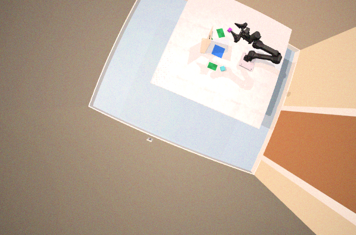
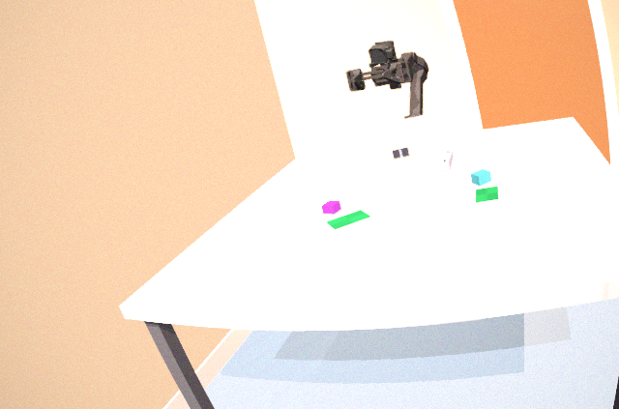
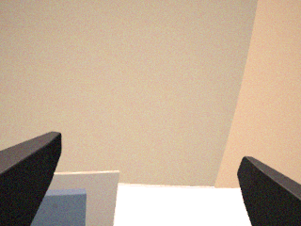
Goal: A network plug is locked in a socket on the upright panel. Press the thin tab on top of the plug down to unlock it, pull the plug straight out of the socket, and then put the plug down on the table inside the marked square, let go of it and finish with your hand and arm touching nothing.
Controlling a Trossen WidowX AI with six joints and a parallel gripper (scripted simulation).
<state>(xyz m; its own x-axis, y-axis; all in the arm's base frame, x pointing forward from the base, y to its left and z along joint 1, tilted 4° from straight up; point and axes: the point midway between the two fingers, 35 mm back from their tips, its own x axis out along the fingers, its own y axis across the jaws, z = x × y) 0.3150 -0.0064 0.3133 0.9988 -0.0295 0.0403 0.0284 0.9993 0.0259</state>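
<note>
Right now the green network plug is 180 mm below my gripper tip, 110 mm ahead of it and 90 mm to the left of it. The rest, counted from my gripper tip: green patch: 370 mm below, 260 mm to the left, 40 mm behind; blue marked square: 370 mm below, 80 mm to the left, 20 mm behind; upright panel: 250 mm below, 130 mm ahead, 90 mm to the left.
</note>
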